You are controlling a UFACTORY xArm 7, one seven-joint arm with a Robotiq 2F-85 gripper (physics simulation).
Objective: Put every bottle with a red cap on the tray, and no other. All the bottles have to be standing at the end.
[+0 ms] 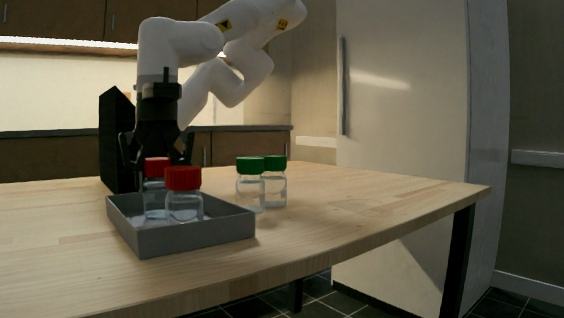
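A clear bottle with a red cap (pixel 183 194) stands upright in the grey tray (pixel 196 239). A second red-capped bottle (pixel 154 198) is upright just behind and left of it, inside the tray's walls; whether its base touches the tray floor is hard to tell. My gripper (pixel 158 171) points down and is shut on this second bottle near its cap; the right fingertip is partly hidden behind the front bottle. Two bottles with green caps, a nearer one (pixel 250 184) and a farther one (pixel 277 181), stand upright on the table right of the tray, outside it.
The wooden table (pixel 330 220) carries the tray and the bottles. A tall black block (pixel 113 140) stands behind the tray at the left, close to the gripper. The table's right corner is near a tall pale cabinet (pixel 400 115). A kitchen counter runs behind.
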